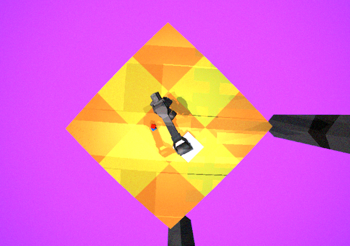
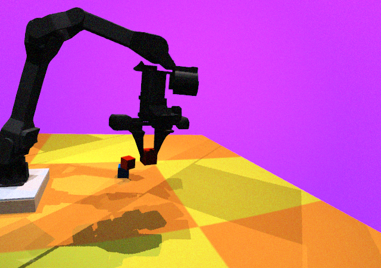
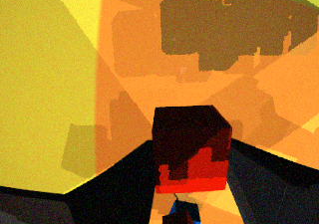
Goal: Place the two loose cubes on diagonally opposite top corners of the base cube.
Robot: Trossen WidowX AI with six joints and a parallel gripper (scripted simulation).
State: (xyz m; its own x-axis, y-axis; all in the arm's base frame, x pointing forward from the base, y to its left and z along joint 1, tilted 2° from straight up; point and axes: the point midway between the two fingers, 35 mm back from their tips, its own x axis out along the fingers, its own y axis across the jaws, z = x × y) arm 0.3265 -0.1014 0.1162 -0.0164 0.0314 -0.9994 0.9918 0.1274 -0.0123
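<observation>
My gripper tip is now 170 mm to the right of the blue base cube, 110 mm above it and 30 mm past it. Also, from my gripper tip: red cube right at my gripper tip.
</observation>
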